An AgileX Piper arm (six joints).
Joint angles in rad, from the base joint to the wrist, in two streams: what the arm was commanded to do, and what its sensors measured. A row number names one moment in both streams.
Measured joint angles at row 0: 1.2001 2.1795 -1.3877 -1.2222 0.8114 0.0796
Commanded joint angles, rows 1 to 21: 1.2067 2.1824 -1.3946 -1.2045 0.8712 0.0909; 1.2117 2.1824 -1.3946 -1.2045 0.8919 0.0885; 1.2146 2.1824 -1.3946 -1.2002 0.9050 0.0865; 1.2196 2.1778 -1.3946 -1.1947 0.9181 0.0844; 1.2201 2.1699 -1.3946 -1.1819 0.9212 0.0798; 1.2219 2.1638 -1.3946 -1.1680 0.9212 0.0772; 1.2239 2.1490 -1.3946 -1.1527 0.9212 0.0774; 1.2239 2.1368 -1.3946 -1.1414 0.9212 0.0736; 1.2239 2.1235 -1.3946 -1.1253 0.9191 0.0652; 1.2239 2.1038 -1.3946 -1.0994 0.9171 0.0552; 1.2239 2.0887 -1.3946 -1.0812 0.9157 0.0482; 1.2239 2.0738 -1.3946 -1.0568 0.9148 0.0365; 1.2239 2.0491 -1.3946 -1.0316 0.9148 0.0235; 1.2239 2.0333 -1.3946 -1.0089 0.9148 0.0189; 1.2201 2.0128 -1.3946 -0.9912 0.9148 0.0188; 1.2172 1.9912 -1.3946 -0.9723 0.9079 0.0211; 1.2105 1.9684 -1.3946 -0.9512 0.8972 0.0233; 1.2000 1.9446 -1.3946 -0.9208 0.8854 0.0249; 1.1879 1.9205 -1.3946 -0.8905 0.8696 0.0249; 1.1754 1.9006 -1.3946 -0.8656 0.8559 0.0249; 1.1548 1.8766 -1.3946 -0.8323 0.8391 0.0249
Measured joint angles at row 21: 1.2075 1.9626 -1.3877 -0.9379 0.8786 0.0293
